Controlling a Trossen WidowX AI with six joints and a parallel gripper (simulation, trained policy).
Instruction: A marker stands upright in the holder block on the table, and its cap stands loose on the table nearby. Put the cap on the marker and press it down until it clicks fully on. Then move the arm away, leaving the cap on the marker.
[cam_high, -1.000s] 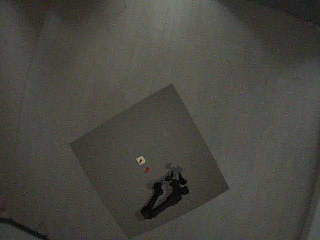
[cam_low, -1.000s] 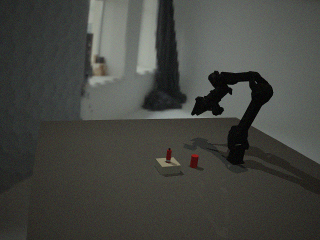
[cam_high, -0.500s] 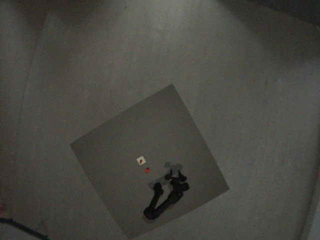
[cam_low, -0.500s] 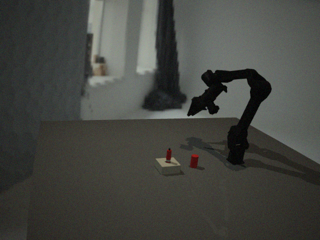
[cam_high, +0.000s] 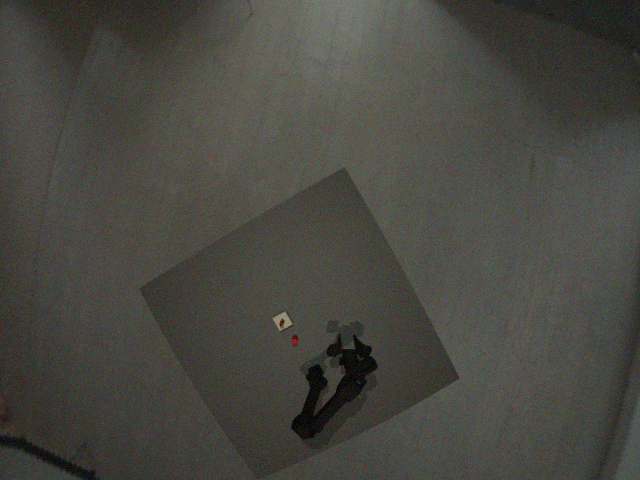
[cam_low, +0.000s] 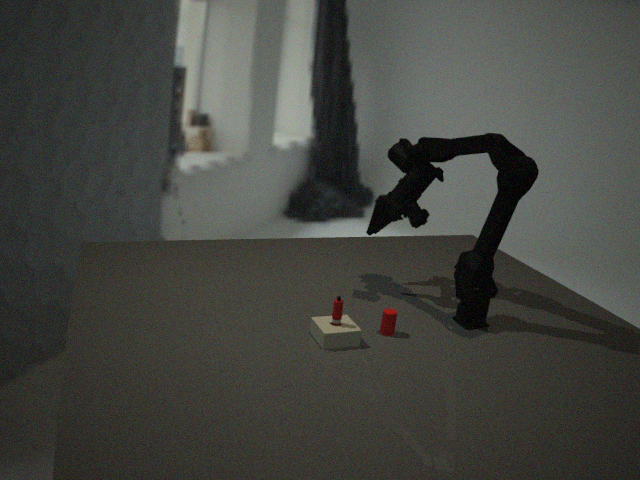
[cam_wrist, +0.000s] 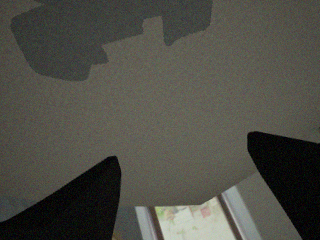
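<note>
Right now the red cap is 25 cm to the left of my gripper tip, 11 cm below it and 6 cm ahead of it. From my gripper tip the other things lie so: holder block 25 cm to the left, 18 cm ahead, 12 cm below; then red marker 25 cm to the left, 18 cm ahead, 7 cm below.
</note>
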